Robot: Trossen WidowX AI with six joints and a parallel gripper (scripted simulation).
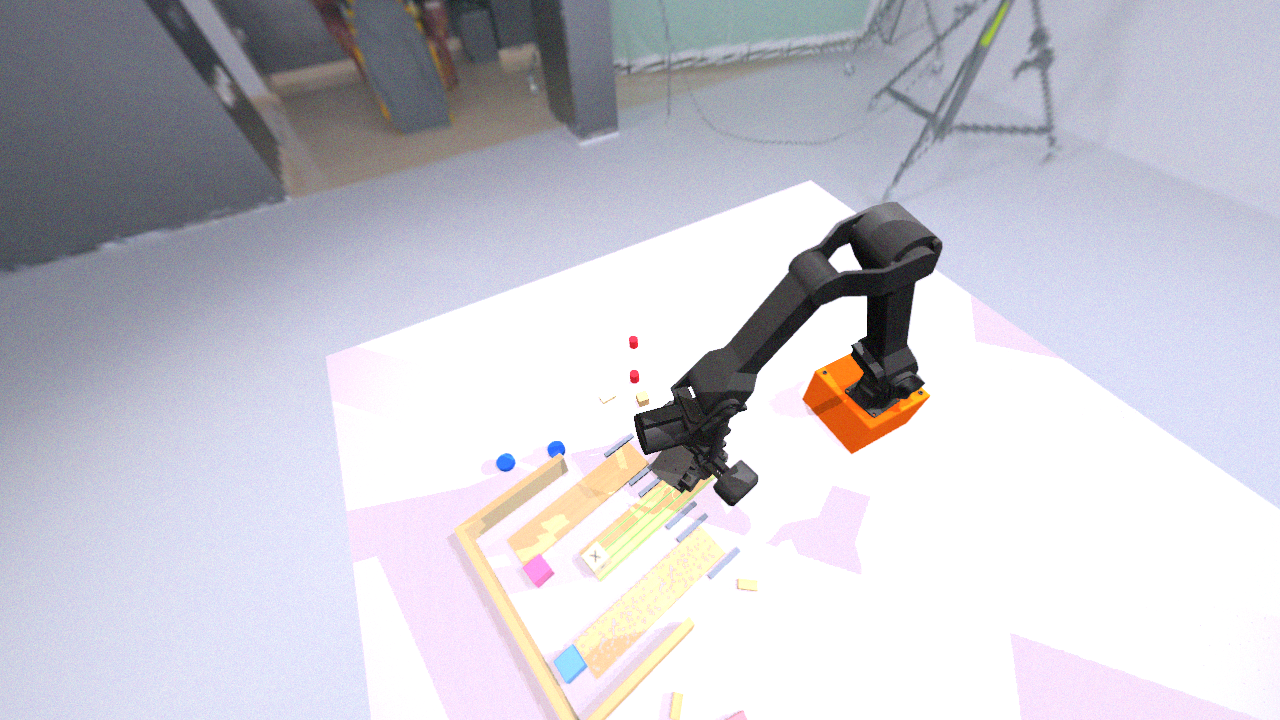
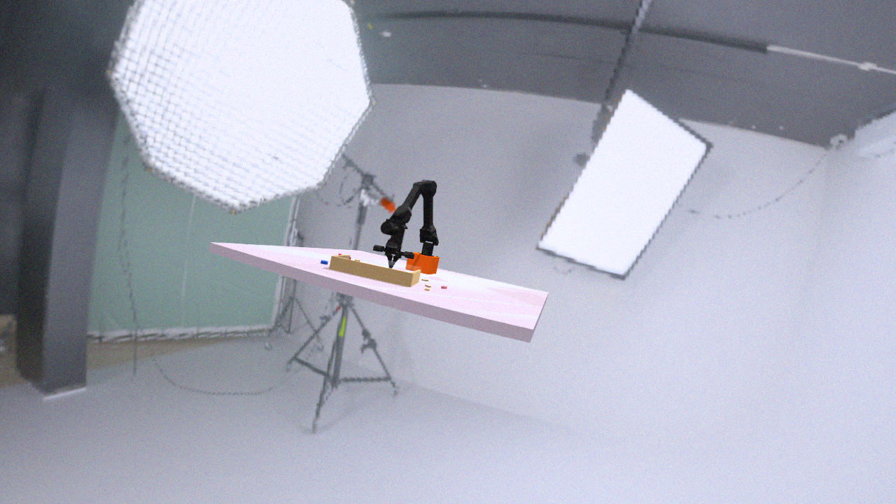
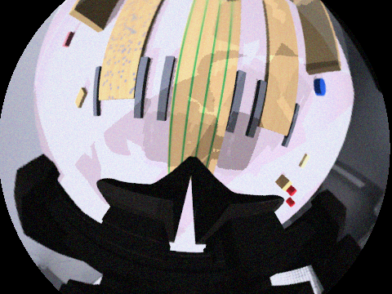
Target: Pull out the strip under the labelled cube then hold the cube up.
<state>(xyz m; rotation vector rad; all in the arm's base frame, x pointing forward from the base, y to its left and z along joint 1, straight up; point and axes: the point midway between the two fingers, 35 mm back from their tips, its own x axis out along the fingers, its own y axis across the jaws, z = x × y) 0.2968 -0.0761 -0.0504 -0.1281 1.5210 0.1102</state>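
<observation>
Now: gripper tip 100 mm short of the strip and 20 mm to the right of it.
</observation>
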